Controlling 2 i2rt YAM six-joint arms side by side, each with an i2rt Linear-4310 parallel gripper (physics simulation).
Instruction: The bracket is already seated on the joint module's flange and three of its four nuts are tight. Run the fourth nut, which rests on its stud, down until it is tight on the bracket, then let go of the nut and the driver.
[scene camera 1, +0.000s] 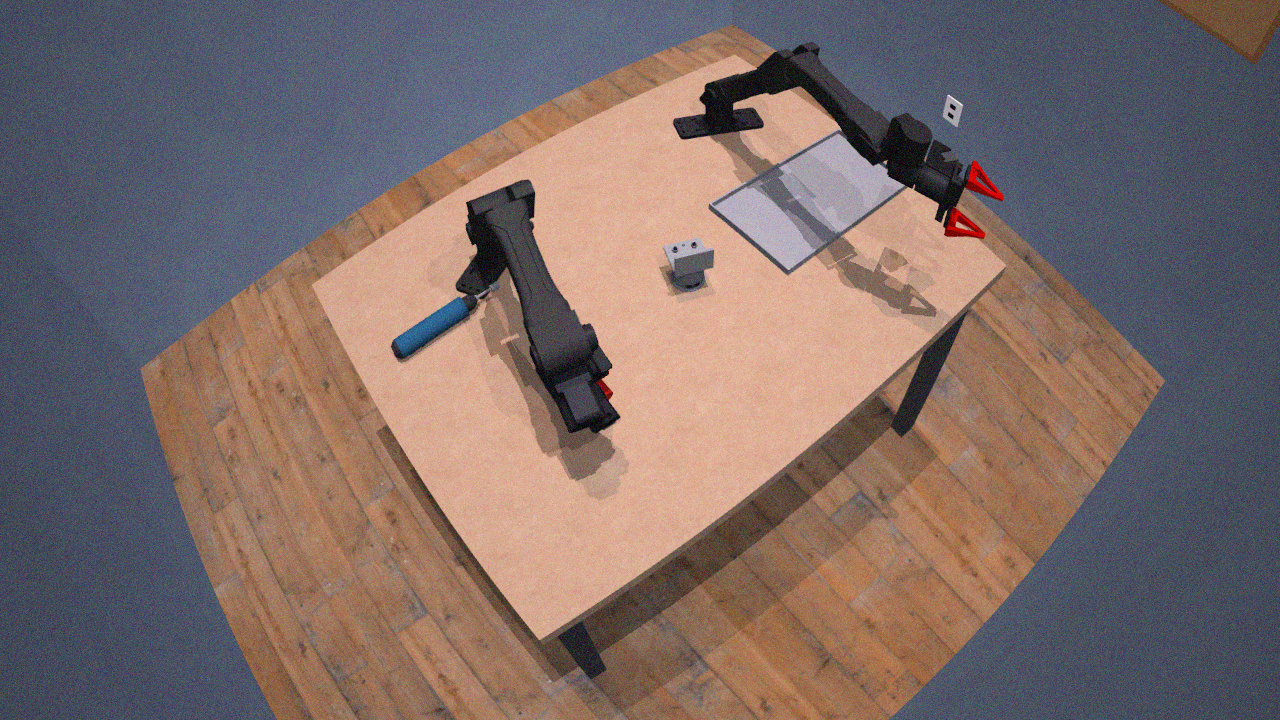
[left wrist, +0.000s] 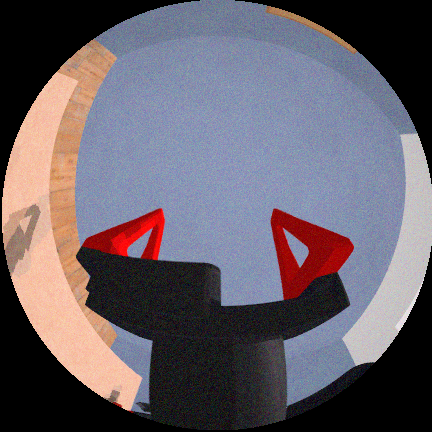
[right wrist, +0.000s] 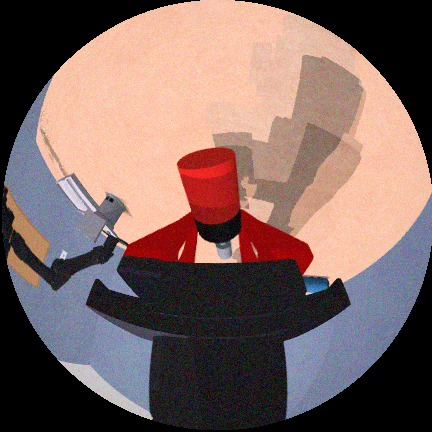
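Seen in the pictures: left gripper, fingertip midpoint: (scene camera 1: 993, 217) (left wrist: 217, 214); right gripper, fingertip midpoint: (right wrist: 217, 215); left arm's base, origin of the base link: (scene camera 1: 718, 124); right arm's base, origin of the base link: (scene camera 1: 495, 256).
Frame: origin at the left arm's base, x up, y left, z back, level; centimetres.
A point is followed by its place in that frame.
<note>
The silver bracket (scene camera 1: 701, 260) @[x 8.9, y -19.3, z -44.9 cm] (right wrist: 91, 226) @[x 8.6, y -21.5, z -45.0 cm] sits upright on the dark joint module (scene camera 1: 688, 281) @[x 2.8, y -21.4, z -44.2 cm] (right wrist: 114, 206) @[x 1.9, y -22.7, z -43.4 cm] near the table's middle. Small dark nuts show on its top face in the scene view; the fourth nut and how far down it sits cannot be made out. My right gripper (scene camera 1: 605, 388) @[x 4.8, y -43.3, z -59.1 cm] (right wrist: 217, 215) @[x 4.8, y -43.3, z -59.1 cm] is shut on the red-handled driver (right wrist: 212, 187) @[x 6.6, y -42.5, z -64.0 cm], whose black collar and short grey shaft show between the fingers. It is above the table, in front of and to the left of the bracket in the scene view. My left gripper (scene camera 1: 991, 216) @[x 30.5, y 27.7, z -64.2 cm] (left wrist: 217, 214) @[x 30.5, y 27.7, z -64.2 cm] is wide open and empty, far from the bracket.
A blue-handled tool (scene camera 1: 431, 327) @[x 3.6, y -68.2, z -40.9 cm] (right wrist: 316, 284) @[x 2.5, y -71.8, z -43.1 cm] lies at the table's left side, beside the right arm's base. A grey panel with a dark rim (scene camera 1: 749, 239) @[x 0.9, y -6.6, z -36.2 cm] lies right of the bracket, under the left arm. The table (scene camera 1: 698, 429) @[x 0.0, y -27.9, z -71.3 cm] has its right edge near the left gripper.
</note>
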